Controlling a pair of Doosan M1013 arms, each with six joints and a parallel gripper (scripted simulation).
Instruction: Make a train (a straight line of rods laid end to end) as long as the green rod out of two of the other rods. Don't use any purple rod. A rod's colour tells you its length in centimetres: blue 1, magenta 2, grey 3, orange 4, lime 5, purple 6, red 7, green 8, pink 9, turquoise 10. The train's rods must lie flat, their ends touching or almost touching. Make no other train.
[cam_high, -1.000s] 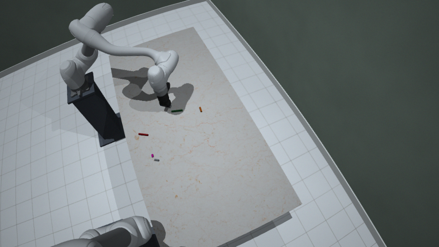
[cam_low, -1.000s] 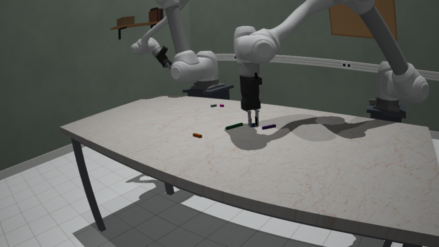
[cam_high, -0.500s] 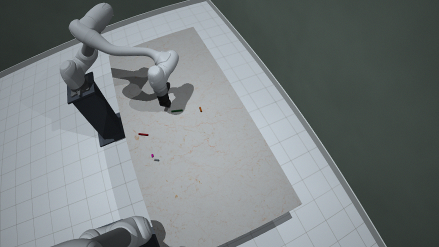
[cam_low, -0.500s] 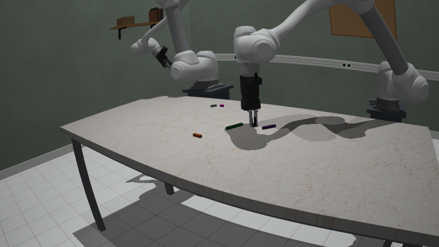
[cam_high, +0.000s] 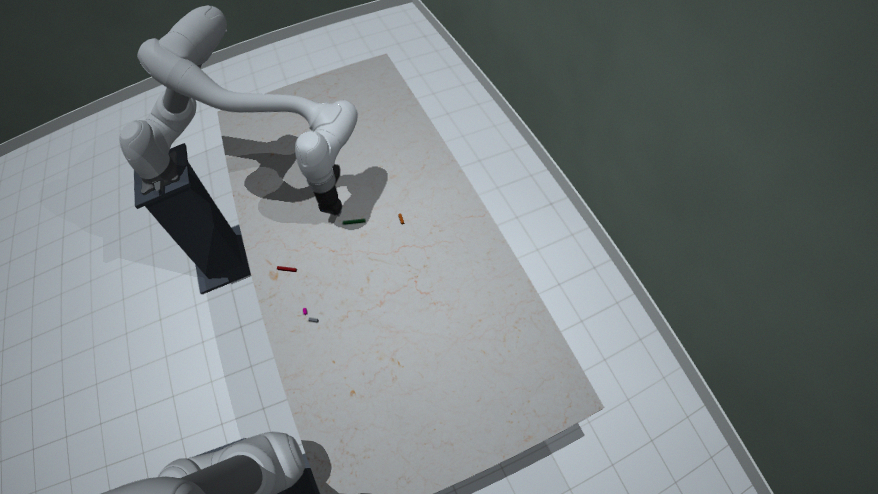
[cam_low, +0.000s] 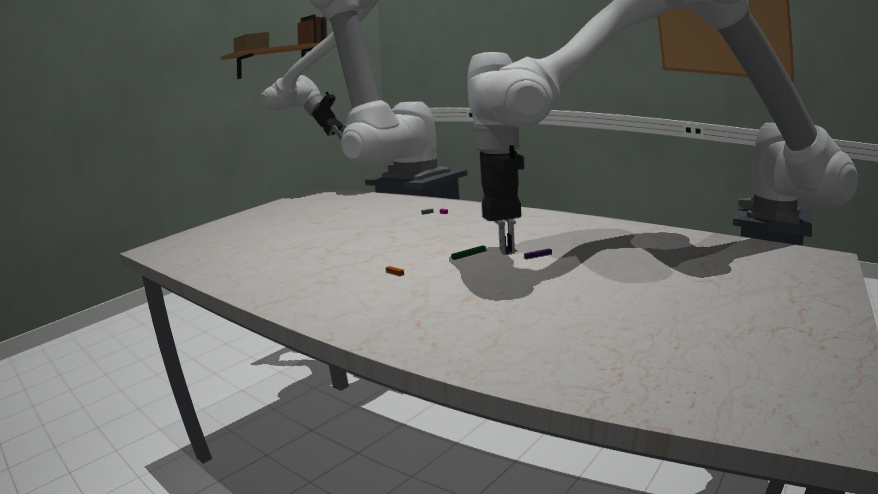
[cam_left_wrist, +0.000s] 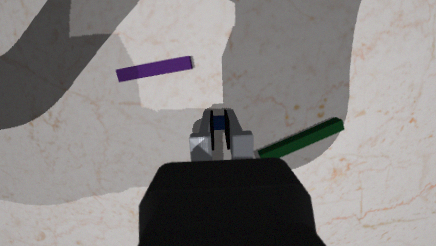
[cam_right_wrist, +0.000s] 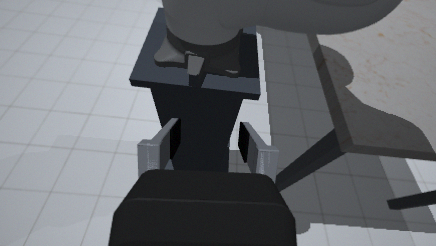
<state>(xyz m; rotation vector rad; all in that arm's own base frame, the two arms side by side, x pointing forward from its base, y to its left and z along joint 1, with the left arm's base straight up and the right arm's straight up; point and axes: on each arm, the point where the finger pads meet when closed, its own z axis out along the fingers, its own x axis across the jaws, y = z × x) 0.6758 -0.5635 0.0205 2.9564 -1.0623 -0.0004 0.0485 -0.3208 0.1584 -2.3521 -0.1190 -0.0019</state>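
Observation:
Right now my left hand is 1 cm past the purple rod, 7 cm to the right of it and 2 cm above it. The rest, counted from my left hand: green rod: 4 cm ahead, 6 cm to the right, 2 cm below; then orange rod: 20 cm ahead, 13 cm to the right, 2 cm below; then blue rod: 2 cm below.

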